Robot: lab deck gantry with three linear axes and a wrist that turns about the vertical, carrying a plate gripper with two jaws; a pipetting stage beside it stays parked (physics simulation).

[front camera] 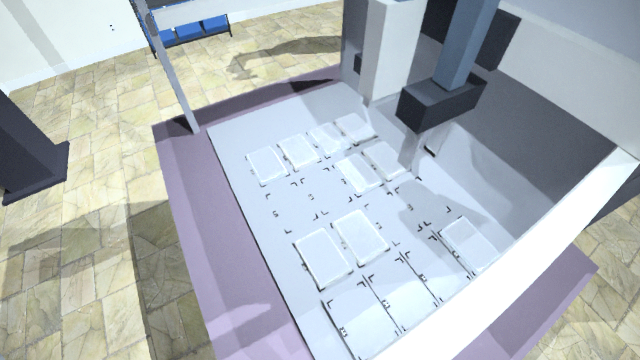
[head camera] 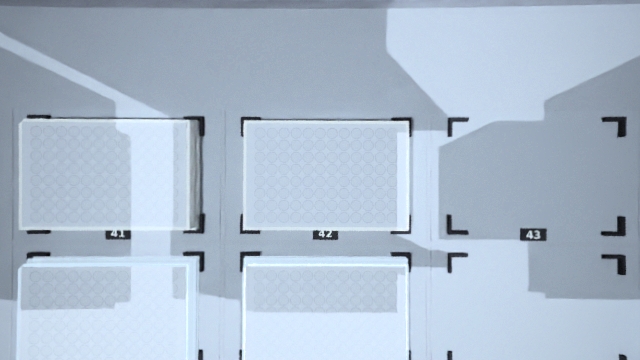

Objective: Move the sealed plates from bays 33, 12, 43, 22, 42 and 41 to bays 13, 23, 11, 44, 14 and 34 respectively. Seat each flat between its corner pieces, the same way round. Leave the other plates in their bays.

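Seen in the pictures: gripper, between the fingertips: [front camera: 417,158]; robot's base, origin of its link: [front camera: 244,157].
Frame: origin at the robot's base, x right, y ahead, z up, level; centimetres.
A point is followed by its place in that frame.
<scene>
In the front view my gripper [front camera: 419,160] {y 35.8, x -31.9, z 16.0 cm} is open and empty above the deck, near the right edge of the sealed plate in bay 42 [front camera: 385,160] {y 23.8, x -35.8, z 1.4 cm} [head camera: 326,175] {y 23.3, x -36.7, z 1.4 cm}. The jaws do not show in the head view. A plate in bay 41 [front camera: 355,128] {y 7.7, x -36.2, z 1.4 cm} [head camera: 105,175] {y 6.9, x -36.7, z 1.4 cm} lies flat at the far end. Other plates sit in bay 11 [front camera: 267,165] {y 7.8, x -4.6, z 1.4 cm}, bay 13 [front camera: 323,257] {y 40.1, x -4.5, z 1.4 cm}, bay 23 [front camera: 360,236] {y 40.1, x -15.0, z 1.4 cm} and bay 44 [front camera: 469,242] {y 55.9, x -36.2, z 2.9 cm}. Bays 12, 14, 22, 33, 34 and 43 hold no plate. Bay 43 shows its corner pieces in the head view.
Plates also sit in bay 21 [front camera: 298,151] {y 7.5, x -15.1, z 1.5 cm}, bay 31 [front camera: 328,139] {y 7.6, x -25.7, z 1.4 cm} [head camera: 105,320] {y 6.9, x -26.0, z 1.4 cm} and bay 32 [front camera: 358,173] {y 23.8, x -25.9, z 1.4 cm} [head camera: 325,325] {y 23.2, x -25.5, z 1.4 cm}. The pale pipetting stage [front camera: 392,52] stands beside the gripper's column [front camera: 462,45] {y 37.1, x -29.9, z 43.6 cm}. A pale beam [front camera: 550,230] {y 61.7, x -15.9, z 40.0 cm} crosses the front view at the lower right.
</scene>
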